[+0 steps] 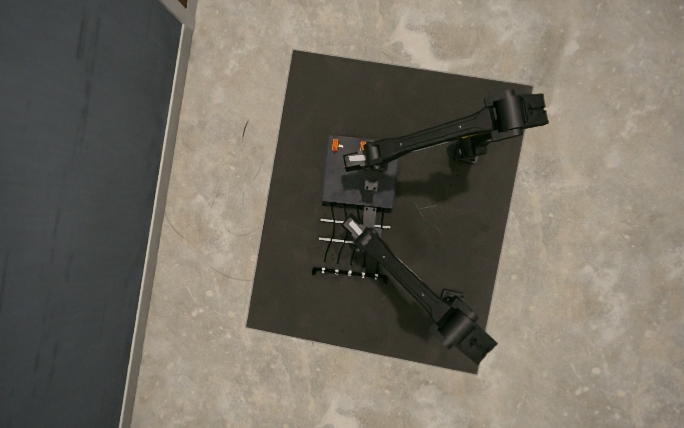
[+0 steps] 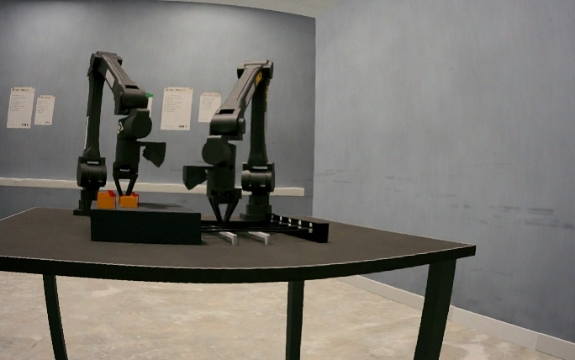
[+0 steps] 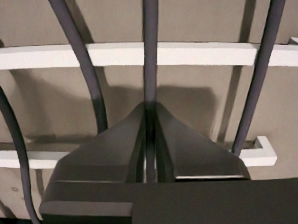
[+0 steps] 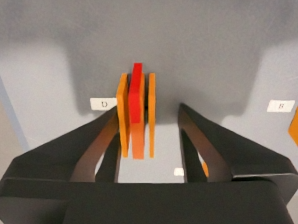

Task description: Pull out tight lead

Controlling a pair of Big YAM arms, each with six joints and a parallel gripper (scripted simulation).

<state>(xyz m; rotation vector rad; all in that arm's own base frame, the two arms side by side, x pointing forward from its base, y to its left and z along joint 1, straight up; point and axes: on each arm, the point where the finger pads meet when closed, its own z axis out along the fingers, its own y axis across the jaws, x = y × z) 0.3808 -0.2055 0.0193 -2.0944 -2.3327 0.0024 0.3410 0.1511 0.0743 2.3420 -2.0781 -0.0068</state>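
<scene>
Now: right hand 1 cm past the orange handle, 1 cm to the right of it and 1 cm above it.
</scene>
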